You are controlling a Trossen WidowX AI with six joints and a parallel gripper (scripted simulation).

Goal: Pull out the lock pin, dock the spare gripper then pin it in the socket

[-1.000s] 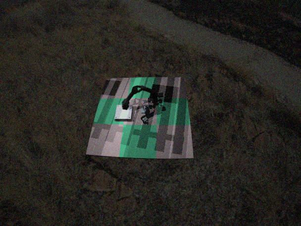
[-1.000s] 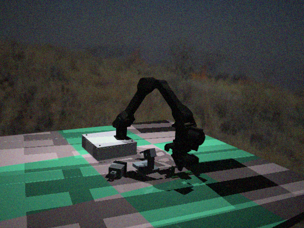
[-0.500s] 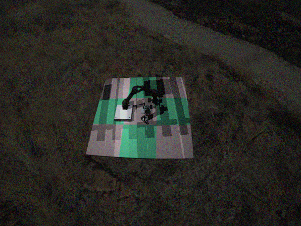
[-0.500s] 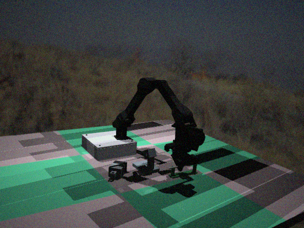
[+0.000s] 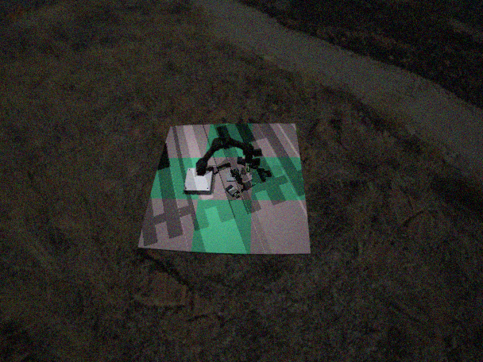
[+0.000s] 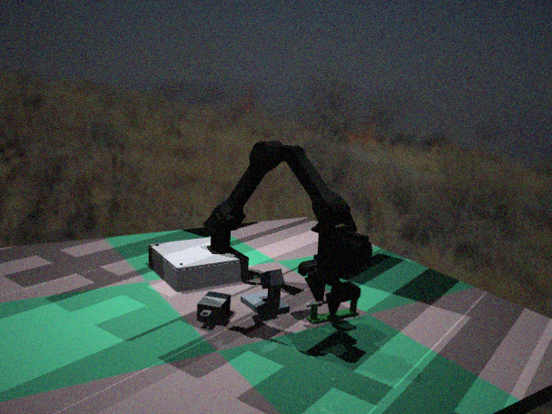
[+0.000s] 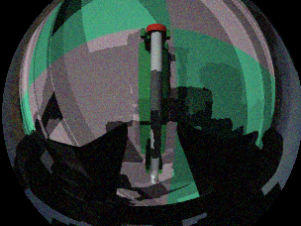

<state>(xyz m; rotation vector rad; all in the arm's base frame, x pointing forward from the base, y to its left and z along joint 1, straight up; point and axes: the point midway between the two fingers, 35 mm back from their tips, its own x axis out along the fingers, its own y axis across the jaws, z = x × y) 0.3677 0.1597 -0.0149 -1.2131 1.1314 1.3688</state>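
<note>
The green cradle is 20 mm to the left of my gripper tip. Round my gripper tip: spare gripper (70 mm behind, 270 mm to the right); mount socket (90 mm behind, 120 mm to the right, 30 mm above).
</note>
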